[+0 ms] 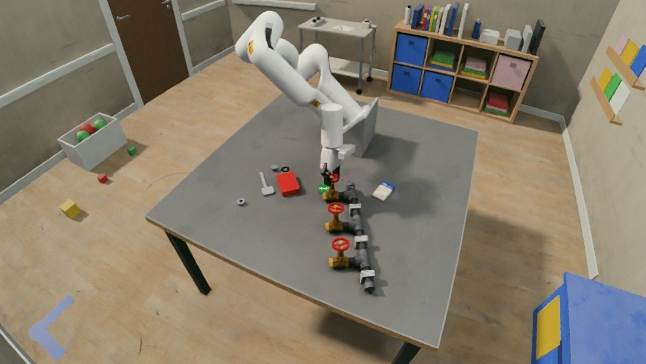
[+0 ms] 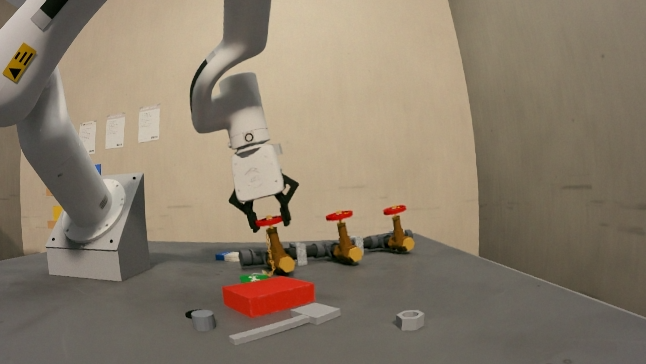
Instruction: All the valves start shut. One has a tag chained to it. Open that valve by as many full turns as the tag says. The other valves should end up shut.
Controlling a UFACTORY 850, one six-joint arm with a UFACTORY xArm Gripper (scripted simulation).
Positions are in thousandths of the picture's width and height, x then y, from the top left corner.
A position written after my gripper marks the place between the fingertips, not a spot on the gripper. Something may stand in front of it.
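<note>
In image 2 you'd find my gripper (image 2: 420, 628), along with a red block (image 2: 399, 820) and a grey t-shaped tool (image 2: 487, 861).
</note>
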